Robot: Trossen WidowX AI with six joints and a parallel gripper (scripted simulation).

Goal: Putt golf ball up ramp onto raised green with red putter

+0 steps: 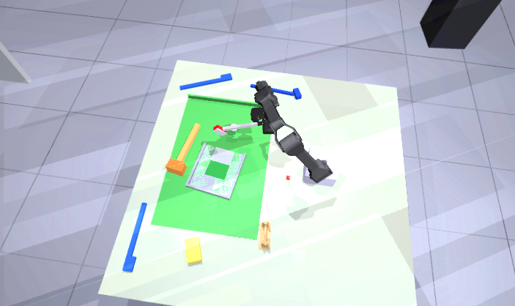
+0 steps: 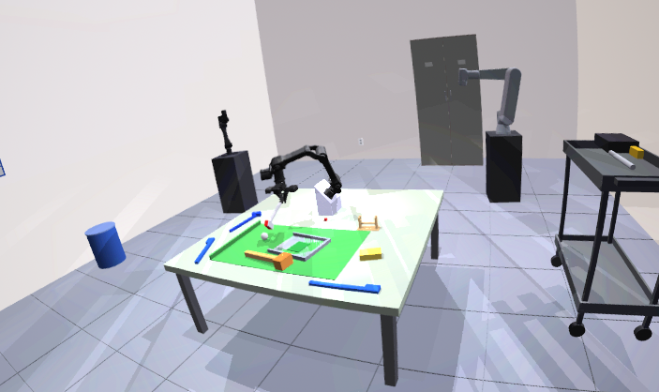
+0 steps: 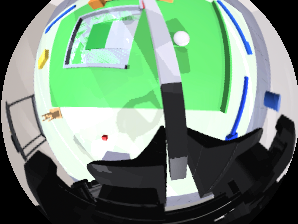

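The red putter lies 120 mm ahead of my gripper tip and 10 mm to the left of it. Also, from my gripper tip: green mat (230 mm ahead, 150 mm below, 110 mm to the left); white golf ball (170 mm ahead, 130 mm below, 70 mm to the right); small red cube (200 mm to the left, 150 mm below, 110 mm behind).
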